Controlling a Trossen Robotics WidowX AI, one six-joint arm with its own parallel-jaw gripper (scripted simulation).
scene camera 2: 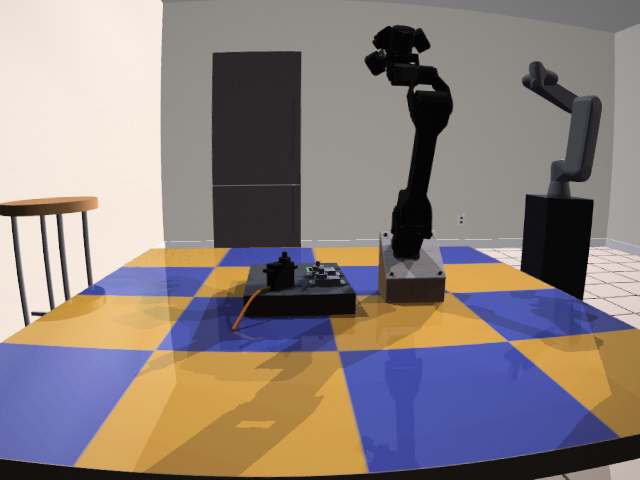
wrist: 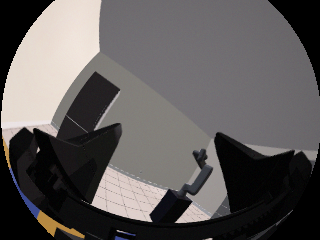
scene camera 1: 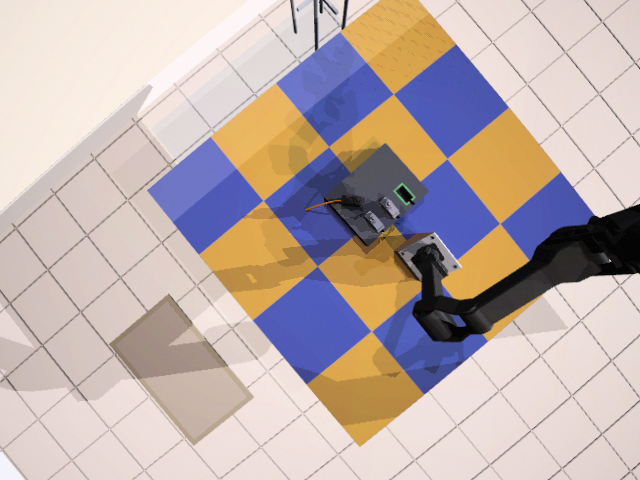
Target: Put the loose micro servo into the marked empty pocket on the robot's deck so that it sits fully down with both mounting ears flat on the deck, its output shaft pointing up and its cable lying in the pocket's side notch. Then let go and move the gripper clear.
Labels:
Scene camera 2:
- my gripper
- black micro servo
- dark robot deck
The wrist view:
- my gripper
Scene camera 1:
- dark robot deck

